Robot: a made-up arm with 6 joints. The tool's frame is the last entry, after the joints. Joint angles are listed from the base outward. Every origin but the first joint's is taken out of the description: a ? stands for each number. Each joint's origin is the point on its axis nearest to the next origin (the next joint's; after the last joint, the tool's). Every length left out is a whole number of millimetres.
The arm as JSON. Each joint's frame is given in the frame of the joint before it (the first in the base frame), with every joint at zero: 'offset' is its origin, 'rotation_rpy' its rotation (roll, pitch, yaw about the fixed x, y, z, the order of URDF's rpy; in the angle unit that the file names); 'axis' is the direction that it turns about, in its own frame. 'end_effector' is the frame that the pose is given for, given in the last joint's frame.
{
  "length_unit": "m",
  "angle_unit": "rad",
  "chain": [
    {
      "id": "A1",
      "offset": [
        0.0,
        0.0,
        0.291
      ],
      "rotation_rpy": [
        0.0,
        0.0,
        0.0
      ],
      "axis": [
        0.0,
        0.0,
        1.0
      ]
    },
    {
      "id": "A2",
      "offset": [
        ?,
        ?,
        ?
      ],
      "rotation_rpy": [
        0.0,
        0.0,
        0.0
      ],
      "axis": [
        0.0,
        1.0,
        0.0
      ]
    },
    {
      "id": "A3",
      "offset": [
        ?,
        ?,
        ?
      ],
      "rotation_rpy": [
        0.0,
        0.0,
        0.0
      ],
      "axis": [
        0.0,
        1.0,
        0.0
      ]
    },
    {
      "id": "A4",
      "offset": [
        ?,
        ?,
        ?
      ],
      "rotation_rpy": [
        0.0,
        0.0,
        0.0
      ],
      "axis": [
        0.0,
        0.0,
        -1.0
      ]
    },
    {
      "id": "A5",
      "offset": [
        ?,
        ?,
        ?
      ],
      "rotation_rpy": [
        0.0,
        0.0,
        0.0
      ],
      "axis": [
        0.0,
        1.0,
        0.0
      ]
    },
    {
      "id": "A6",
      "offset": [
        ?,
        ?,
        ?
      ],
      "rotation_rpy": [
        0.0,
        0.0,
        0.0
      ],
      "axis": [
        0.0,
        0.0,
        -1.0
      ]
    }
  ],
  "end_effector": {
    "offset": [
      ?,
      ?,
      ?
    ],
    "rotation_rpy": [
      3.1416,
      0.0,
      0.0
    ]
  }
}
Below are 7 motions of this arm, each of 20 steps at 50 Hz.
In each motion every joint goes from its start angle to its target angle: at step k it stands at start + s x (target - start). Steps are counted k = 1, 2, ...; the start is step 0. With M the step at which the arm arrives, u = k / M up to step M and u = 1 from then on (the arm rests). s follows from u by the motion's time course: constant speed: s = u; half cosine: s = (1 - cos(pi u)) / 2; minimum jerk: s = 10 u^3 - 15 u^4 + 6 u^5.
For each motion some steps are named. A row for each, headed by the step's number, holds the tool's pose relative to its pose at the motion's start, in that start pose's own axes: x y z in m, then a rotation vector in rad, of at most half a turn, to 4 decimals.
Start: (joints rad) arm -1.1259 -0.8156 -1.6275 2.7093 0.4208 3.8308
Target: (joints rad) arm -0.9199 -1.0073 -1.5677 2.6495 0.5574 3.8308
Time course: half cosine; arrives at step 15
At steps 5, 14, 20:
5: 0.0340 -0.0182 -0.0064 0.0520 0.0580 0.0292
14: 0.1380 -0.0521 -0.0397 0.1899 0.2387 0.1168
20: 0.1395 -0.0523 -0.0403 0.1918 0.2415 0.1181

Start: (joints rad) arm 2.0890 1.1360 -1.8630 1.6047 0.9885 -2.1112
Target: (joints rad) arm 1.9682 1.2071 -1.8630 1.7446 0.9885 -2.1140
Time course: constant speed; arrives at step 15
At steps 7, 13, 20:
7: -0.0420 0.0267 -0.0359 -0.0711 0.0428 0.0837
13: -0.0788 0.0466 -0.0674 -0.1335 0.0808 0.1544
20: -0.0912 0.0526 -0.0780 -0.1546 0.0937 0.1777

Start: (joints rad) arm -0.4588 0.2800 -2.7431 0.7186 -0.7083 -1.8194
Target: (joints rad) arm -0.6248 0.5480 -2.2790 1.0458 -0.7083 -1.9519
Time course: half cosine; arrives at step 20
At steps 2, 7, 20:
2: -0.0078 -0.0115 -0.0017 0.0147 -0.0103 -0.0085
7: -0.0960 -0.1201 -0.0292 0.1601 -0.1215 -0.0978
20: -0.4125 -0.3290 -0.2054 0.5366 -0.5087 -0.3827

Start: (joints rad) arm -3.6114 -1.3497 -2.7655 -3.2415 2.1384 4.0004
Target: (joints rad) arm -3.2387 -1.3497 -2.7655 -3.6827 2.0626 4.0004
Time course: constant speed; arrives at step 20
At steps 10, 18, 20:
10: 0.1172 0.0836 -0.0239 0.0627 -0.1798 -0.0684
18: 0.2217 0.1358 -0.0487 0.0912 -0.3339 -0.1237
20: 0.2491 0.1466 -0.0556 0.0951 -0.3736 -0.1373

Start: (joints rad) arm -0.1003 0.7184 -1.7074 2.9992 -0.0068 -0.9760
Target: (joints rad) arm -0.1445 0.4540 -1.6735 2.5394 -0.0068 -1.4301
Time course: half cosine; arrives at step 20
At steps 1, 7, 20:
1: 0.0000 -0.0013 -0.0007 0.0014 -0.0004 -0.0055
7: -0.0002 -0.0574 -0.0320 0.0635 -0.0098 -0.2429
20: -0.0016 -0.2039 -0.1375 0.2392 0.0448 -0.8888

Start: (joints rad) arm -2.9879 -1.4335 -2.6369 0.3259 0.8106 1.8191
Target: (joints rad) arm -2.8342 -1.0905 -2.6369 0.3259 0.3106 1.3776
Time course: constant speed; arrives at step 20
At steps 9, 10, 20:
9: 0.1266 0.0199 0.0916 0.1011 0.0317 -0.1001
10: 0.1406 0.0238 0.1010 0.1119 0.0372 -0.1117
20: 0.2778 0.0822 0.1856 0.2106 0.1124 -0.2330

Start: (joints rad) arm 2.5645 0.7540 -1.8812 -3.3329 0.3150 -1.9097
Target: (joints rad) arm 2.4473 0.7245 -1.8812 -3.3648 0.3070 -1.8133
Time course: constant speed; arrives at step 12
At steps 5, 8, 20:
5: 0.0476 0.0142 -0.0068 -0.0144 0.0435 0.0331
8: 0.0759 0.0228 -0.0121 -0.0224 0.0699 0.0527
20: 0.1133 0.0344 -0.0206 -0.0326 0.1053 0.0786

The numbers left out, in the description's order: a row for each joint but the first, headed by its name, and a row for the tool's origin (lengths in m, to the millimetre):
A2: 0.0 0.0 0.0
A3: 0.08 0.0 0.427
A4: 0.112 0.0 -0.497
A5: 0.0 0.0 0.0
A6: 0.115 0.0 -0.146
tool: 0.0 0.0 0.0

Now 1 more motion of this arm.
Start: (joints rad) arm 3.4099 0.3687 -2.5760 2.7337 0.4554 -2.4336
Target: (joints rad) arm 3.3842 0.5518 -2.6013 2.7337 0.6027 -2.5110
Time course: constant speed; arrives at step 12
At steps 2, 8, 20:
2: -0.0251 0.0096 -0.0041 0.0052 -0.0056 -0.0119
8: -0.0997 0.0384 -0.0211 0.0204 -0.0218 -0.0460
20: -0.1486 0.0574 -0.0363 0.0303 -0.0319 -0.0677

